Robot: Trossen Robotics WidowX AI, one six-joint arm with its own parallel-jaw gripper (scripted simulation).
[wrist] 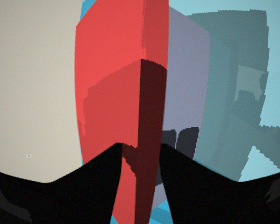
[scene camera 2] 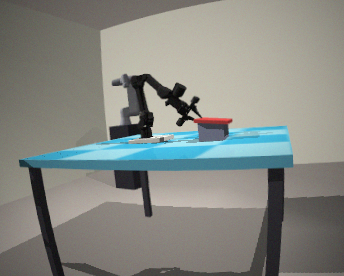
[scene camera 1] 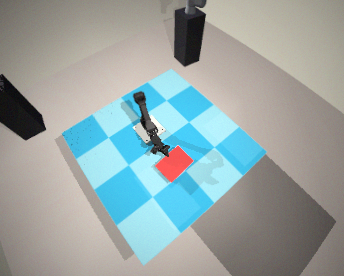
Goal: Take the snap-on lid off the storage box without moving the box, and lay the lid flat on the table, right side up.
In view: the gripper [wrist: 140, 149], a red lid [scene camera 1: 171, 167] and a grey storage box [wrist: 189, 44].
The red lid shows as well in the wrist view [wrist: 120, 69].
